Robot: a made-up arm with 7 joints. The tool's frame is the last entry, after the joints.
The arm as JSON. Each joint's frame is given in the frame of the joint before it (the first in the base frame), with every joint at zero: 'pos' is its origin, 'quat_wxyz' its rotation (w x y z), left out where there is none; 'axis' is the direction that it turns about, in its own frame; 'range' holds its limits. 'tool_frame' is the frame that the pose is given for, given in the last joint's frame.
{
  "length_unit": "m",
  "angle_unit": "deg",
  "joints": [
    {
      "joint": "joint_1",
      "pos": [
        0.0,
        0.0,
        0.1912
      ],
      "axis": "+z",
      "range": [
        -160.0,
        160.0
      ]
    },
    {
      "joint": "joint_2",
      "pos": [
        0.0,
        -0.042,
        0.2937
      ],
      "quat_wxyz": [
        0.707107,
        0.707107,
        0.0,
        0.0
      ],
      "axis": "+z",
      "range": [
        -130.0,
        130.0
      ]
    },
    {
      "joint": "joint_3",
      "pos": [
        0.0,
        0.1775,
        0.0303
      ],
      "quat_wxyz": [
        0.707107,
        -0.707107,
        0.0,
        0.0
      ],
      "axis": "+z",
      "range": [
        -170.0,
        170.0
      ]
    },
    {
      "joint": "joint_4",
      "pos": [
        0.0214,
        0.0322,
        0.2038
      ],
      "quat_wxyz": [
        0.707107,
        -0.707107,
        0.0,
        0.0
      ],
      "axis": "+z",
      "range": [
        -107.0,
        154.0
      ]
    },
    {
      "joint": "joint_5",
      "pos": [
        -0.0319,
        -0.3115,
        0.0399
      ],
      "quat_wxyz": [
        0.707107,
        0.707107,
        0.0,
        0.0
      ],
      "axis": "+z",
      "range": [
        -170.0,
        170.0
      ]
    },
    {
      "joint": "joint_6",
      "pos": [
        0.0,
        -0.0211,
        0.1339
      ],
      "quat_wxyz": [
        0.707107,
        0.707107,
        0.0,
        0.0
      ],
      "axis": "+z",
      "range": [
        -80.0,
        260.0
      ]
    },
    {
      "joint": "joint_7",
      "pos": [
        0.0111,
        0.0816,
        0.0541
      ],
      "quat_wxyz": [
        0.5,
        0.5,
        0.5,
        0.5
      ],
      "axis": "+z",
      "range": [
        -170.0,
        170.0
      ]
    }
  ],
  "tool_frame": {
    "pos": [
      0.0,
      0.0,
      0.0
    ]
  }
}
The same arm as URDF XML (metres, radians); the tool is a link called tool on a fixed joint. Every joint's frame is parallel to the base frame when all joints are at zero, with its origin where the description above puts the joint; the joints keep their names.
<robot name="arm">
  <joint name="joint_1" type="revolute">
    <parent link="base_link"/>
    <child link="link1"/>
    <origin xyz="0.0000 0.0000 0.1912" rpy="0.0000 0.0000 0.0000"/>
    <axis xyz="0 0 1"/>
    <limit lower="-2.7925" upper="2.7925"/>
  </joint>
  <joint name="joint_2" type="revolute">
    <parent link="link1"/>
    <child link="link2"/>
    <origin xyz="0.0000 -0.0420 0.2937" rpy="0.0000 0.0000 0.0000"/>
    <axis xyz="0 -1 0"/>
    <limit lower="-2.2689" upper="2.2689"/>
  </joint>
  <joint name="joint_3" type="revolute">
    <parent link="link2"/>
    <child link="link3"/>
    <origin xyz="0.0000 -0.0303 0.1775" rpy="0.0000 0.0000 0.0000"/>
    <axis xyz="0 0 1"/>
    <limit lower="-2.9671" upper="2.9671"/>
  </joint>
  <joint name="joint_4" type="revolute">
    <parent link="link3"/>
    <child link="link4"/>
    <origin xyz="0.0214 0.0322 0.2038" rpy="0.0000 0.0000 0.0000"/>
    <axis xyz="0 1 0"/>
    <limit lower="-1.8675" upper="2.6878"/>
  </joint>
  <joint name="joint_5" type="revolute">
    <parent link="link4"/>
    <child link="link5"/>
    <origin xyz="-0.0319 0.0399 0.3115" rpy="0.0000 0.0000 0.0000"/>
    <axis xyz="0 0 1"/>
    <limit lower="-2.9671" upper="2.9671"/>
  </joint>
  <joint name="joint_6" type="revolute">
    <parent link="link5"/>
    <child link="link6"/>
    <origin xyz="0.0000 -0.0211 0.1339" rpy="0.0000 0.0000 0.0000"/>
    <axis xyz="0 -1 0"/>
    <limit lower="-1.3963" upper="4.5379"/>
  </joint>
  <joint name="joint_7" type="revolute">
    <parent link="link6"/>
    <child link="link7"/>
    <origin xyz="0.0111 -0.0541 0.0816" rpy="0.0000 0.0000 0.0000"/>
    <axis xyz="1 0 0"/>
    <limit lower="-2.9671" upper="2.9671"/>
  </joint>
  <joint name="tool_joint" type="fixed">
    <parent link="link7"/>
    <child link="tool"/>
    <origin xyz="0.0000 0.0000 0.0000" rpy="3.1416 -1.5708 0.0000"/>
  </joint>
  <link name="base_link"/>
  <link name="link1"/>
  <link name="link2"/>
  <link name="link3"/>
  <link name="link4"/>
  <link name="link5"/>
  <link name="link6"/>
  <link name="link7"/>
  <link name="tool"/>
</robot>

